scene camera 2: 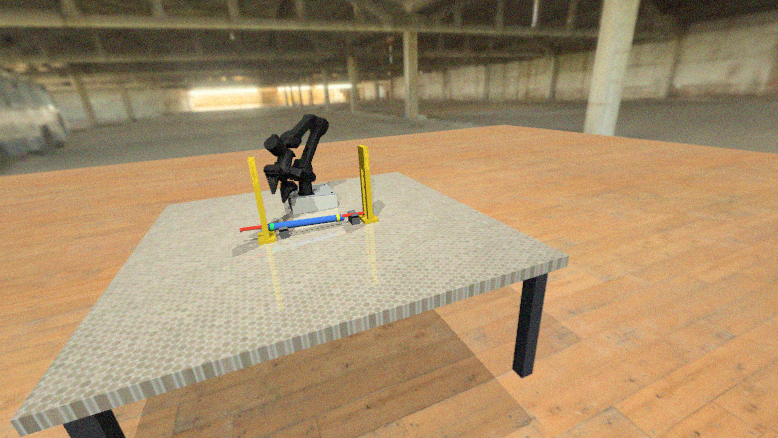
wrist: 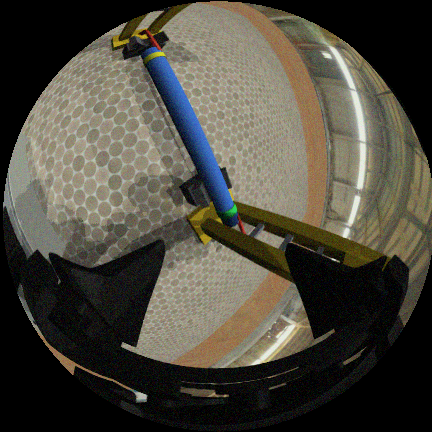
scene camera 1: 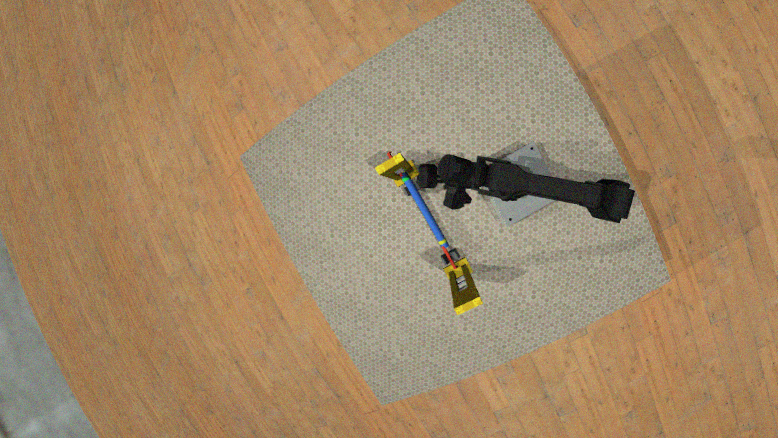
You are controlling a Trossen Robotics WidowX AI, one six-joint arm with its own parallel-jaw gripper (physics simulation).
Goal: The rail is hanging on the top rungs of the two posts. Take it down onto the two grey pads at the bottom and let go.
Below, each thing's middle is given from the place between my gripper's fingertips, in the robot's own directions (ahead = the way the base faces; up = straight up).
I see my gripper 7 cm short of the blue rail (wrist: pixel 185 121), 8 cm to the right of it and 9 cm above it.
